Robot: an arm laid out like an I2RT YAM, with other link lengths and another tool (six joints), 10 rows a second.
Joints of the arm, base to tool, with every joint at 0 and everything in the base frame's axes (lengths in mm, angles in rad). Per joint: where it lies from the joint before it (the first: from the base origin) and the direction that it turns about. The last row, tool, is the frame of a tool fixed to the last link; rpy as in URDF.
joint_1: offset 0 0 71.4 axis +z
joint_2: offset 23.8 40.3 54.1 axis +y
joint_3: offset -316.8 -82.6 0 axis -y
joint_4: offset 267 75 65.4 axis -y
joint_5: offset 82.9 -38 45.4 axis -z
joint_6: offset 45.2 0 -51.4 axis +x
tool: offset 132 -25 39 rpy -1.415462 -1.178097 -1.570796
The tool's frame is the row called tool.
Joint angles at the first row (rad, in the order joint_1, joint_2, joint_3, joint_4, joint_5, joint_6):
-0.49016 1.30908 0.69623 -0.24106 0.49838 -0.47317
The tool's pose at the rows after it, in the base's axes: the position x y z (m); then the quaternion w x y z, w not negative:
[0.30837, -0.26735, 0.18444, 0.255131, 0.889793, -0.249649, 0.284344]
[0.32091, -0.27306, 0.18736, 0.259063, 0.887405, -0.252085, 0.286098]
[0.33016, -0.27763, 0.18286, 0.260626, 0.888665, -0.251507, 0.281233]
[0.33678, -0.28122, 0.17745, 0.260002, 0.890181, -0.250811, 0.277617]
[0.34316, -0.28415, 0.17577, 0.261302, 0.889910, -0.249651, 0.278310]
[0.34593, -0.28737, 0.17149, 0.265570, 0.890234, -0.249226, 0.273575]
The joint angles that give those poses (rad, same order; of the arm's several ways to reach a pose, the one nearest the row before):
-0.47144 1.35555 0.73841 -0.23316 0.52224 -0.45918
-0.46435 1.40117 0.77862 -0.22504 0.53535 -0.45101
-0.46200 1.44606 0.80255 -0.21344 0.54156 -0.45099
-0.46302 1.48073 0.81658 -0.20005 0.54082 -0.45252
-0.46212 1.50564 0.82967 -0.18508 0.54269 -0.45541
-0.46319 1.52884 0.83521 -0.17238 0.55187 -0.46020

